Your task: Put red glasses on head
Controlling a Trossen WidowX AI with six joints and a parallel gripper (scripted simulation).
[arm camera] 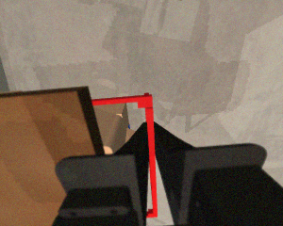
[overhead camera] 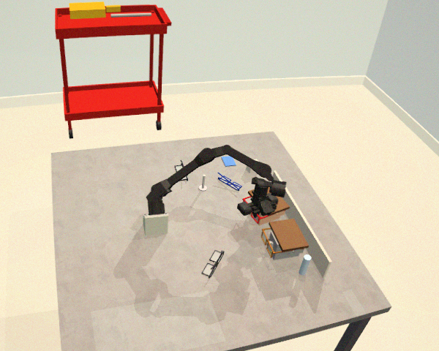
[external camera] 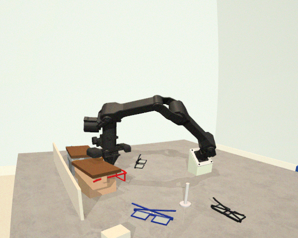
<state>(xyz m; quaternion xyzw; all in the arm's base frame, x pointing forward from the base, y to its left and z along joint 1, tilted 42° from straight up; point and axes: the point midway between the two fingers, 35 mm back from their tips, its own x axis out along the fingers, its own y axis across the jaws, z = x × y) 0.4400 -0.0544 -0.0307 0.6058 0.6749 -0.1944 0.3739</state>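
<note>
The skin-coloured display head lies 5 cm ahead of my gripper tip and 5 cm to the left of it. Also, from my gripper tip: pale blue cylinder: 12 cm ahead, 30 cm to the right, 1 cm below; cream board: 19 cm ahead, 5 cm to the right, 1 cm below; white post: 17 cm behind, 29 cm to the left, 4 cm below.
</note>
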